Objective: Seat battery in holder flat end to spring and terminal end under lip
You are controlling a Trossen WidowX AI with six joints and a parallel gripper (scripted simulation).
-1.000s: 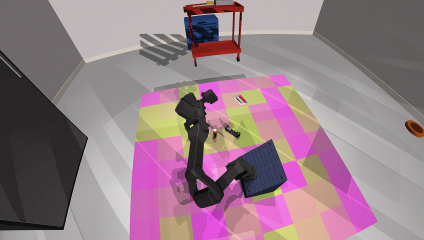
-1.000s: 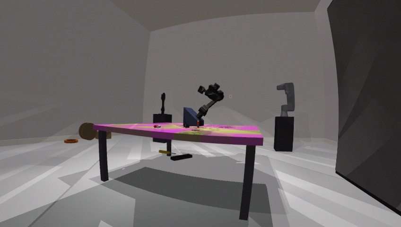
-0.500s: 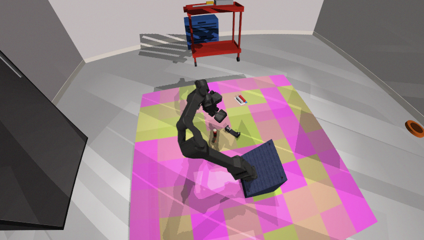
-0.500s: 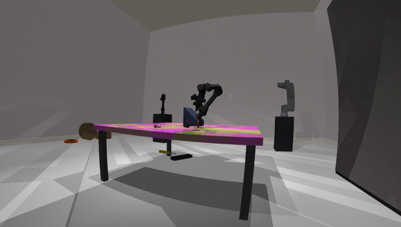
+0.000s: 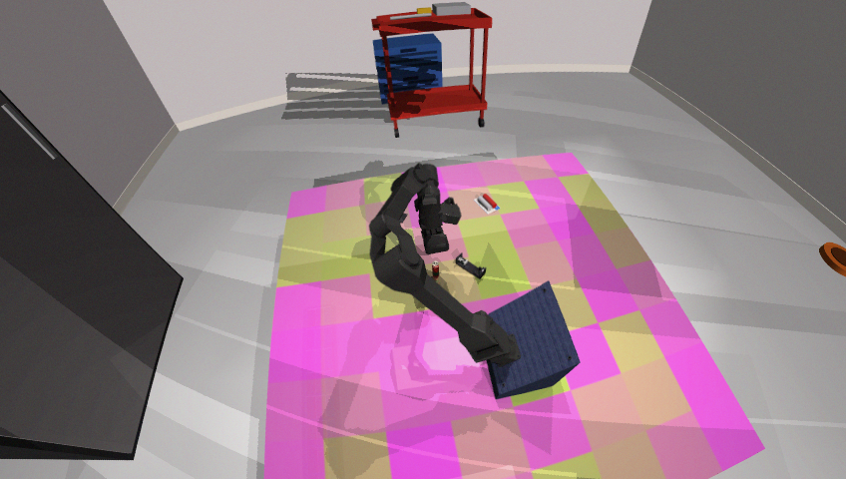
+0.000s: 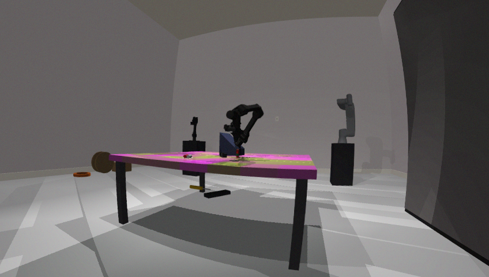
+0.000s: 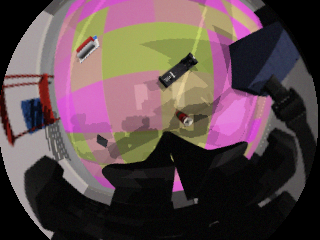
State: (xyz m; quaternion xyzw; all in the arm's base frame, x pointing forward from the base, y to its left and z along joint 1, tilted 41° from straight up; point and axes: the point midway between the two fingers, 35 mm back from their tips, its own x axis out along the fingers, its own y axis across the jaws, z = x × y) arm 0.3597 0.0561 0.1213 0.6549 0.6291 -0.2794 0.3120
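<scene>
Now: the battery 5 cm behind my gripper tip and 7 cm below it. The rest, counted from my gripper tip: dark flat piece: 22 cm ahead, 8 cm to the left, 11 cm below.
</scene>
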